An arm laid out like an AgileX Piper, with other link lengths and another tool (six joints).
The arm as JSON. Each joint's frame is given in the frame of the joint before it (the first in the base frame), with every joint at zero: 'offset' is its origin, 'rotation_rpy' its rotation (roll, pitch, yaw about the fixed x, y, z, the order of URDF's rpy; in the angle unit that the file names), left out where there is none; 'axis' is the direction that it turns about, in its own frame. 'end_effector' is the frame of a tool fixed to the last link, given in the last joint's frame.
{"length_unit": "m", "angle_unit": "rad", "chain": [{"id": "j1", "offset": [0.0, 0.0, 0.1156], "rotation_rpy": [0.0, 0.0, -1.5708], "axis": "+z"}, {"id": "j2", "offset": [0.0, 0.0, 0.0], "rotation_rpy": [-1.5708, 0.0, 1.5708], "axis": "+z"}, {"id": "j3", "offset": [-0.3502, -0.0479, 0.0], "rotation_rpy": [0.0, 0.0, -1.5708], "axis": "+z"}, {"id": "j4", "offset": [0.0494, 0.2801, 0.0], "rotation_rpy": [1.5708, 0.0, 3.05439], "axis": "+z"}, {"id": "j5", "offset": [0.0, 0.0, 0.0], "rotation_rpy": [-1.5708, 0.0, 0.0], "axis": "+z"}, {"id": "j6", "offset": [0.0, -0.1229, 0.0], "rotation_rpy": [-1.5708, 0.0, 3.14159], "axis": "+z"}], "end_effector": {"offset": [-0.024, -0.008, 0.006], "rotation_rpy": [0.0, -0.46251, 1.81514]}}
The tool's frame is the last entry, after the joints.
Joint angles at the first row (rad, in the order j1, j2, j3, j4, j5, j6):
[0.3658, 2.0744, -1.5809, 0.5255, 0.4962, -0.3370]
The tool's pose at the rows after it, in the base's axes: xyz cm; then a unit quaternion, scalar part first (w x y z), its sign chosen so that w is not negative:
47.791 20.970 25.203 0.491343 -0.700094 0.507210 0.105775
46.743 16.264 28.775 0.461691 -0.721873 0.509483 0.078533
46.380 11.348 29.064 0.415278 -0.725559 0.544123 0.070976
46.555 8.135 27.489 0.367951 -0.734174 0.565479 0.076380
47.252 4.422 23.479 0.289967 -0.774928 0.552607 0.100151
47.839 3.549 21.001 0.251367 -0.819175 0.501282 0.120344
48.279 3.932 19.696 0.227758 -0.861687 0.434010 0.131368
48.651 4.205 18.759 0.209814 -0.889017 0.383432 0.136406
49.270 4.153 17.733 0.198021 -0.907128 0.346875 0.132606
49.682 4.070 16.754 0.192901 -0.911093 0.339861 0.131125
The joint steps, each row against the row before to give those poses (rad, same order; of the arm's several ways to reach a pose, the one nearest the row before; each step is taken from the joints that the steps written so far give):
[-0.0292, -0.1068, -0.0002, -0.0790, 0.1061, -0.0048]
[-0.0712, -0.0850, -0.0076, -0.1056, 0.1183, 0.0010]
[-0.0856, -0.0210, -0.0013, -0.0802, 0.1098, 0.0100]
[-0.0559, 0.0245, 0.0000, -0.0534, 0.0675, -0.0230]
[-0.0599, 0.0766, 0.0027, -0.0543, 0.0605, -0.1431]
[-0.0098, 0.0510, 0.0000, -0.0031, 0.0079, -0.1644]
[0.0131, 0.0271, 0.0000, 0.0096, -0.0069, -0.1621]
[0.0099, 0.0195, 0.0001, 0.0022, -0.0087, -0.1146]
[0.0024, 0.0215, -0.0001, -0.0010, -0.0271, -0.0850]
[0.0000, 0.0202, 0.0001, -0.0050, -0.0204, -0.0178]

